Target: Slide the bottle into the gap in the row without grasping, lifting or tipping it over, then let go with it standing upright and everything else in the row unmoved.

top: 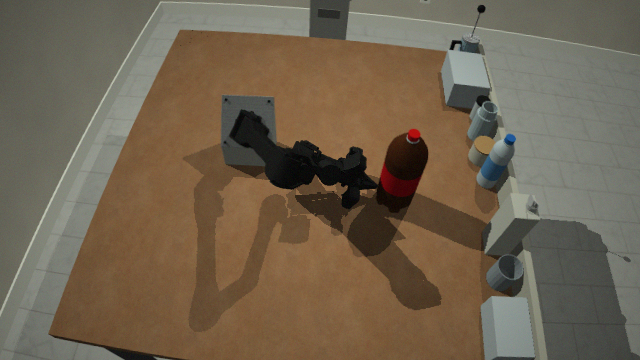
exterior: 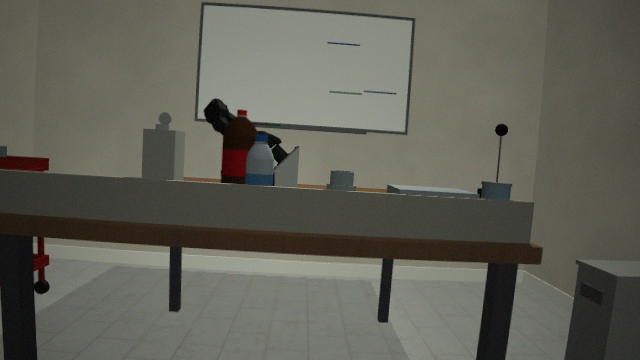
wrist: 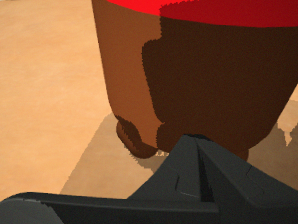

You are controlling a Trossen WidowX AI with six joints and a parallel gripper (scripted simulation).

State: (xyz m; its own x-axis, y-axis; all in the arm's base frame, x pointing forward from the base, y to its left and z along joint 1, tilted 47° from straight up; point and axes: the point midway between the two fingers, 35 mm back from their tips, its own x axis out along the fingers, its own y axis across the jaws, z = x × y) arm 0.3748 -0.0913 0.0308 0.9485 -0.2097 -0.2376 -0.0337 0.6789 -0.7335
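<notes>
The cola bottle lies 10 cm above my hand and 9 cm ahead of it. From my hand the other things lie so: grey cup 41 cm ahead, 23 cm to the right, 3 cm below; then blue-capped water bottle 39 cm ahead, 12 cm to the left, 5 cm above; then cork-lidded jar 38 cm ahead, 21 cm to the left, 2 cm below.
</notes>
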